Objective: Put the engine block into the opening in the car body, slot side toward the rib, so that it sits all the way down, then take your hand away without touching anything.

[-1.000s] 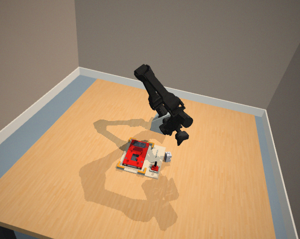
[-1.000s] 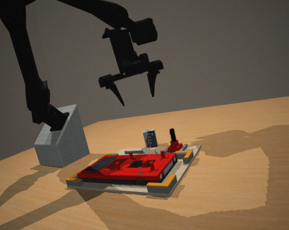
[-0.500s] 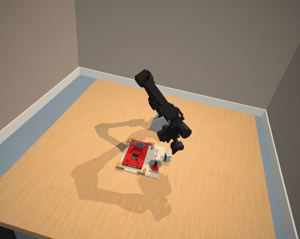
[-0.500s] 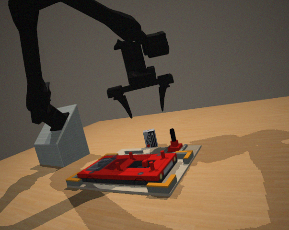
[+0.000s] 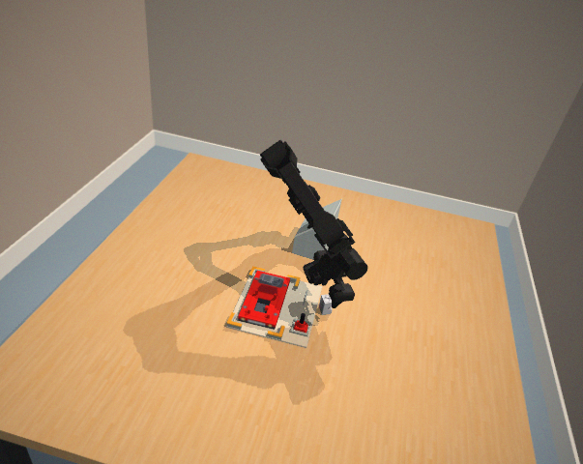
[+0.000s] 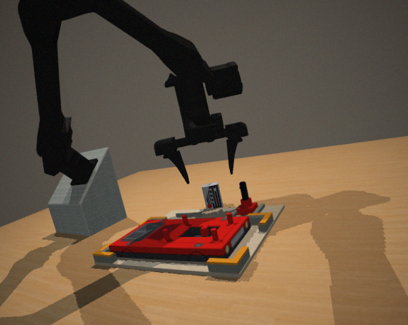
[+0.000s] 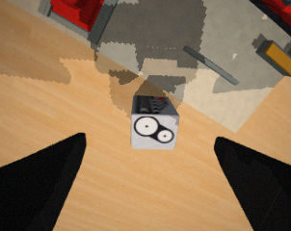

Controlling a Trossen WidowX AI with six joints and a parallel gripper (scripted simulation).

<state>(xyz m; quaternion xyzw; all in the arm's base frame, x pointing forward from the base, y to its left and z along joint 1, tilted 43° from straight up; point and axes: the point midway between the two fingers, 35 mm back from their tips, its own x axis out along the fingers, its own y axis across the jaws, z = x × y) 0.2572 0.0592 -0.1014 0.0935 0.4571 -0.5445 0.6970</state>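
Now: gripper tip 40 mm above the grey engine block. Round my gripper tip: pale base plate: 50 mm ahead, 150 mm to the right, 50 mm below.
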